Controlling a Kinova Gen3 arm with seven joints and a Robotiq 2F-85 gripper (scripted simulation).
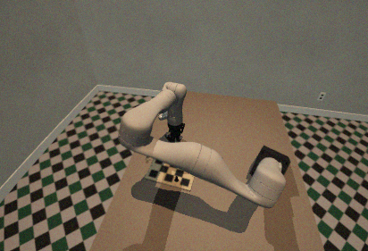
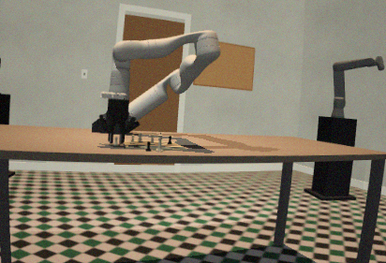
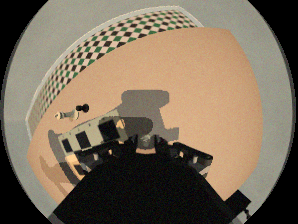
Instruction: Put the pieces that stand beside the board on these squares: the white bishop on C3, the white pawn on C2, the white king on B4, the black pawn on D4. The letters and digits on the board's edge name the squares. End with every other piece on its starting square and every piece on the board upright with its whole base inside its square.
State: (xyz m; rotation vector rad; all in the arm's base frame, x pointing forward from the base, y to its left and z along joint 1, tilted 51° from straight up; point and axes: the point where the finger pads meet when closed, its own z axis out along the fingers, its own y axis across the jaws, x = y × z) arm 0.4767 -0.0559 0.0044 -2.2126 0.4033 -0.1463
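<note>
Right now the chessboard is 60 mm behind my hand, 130 mm to the left of it and 20 mm below it.
</note>
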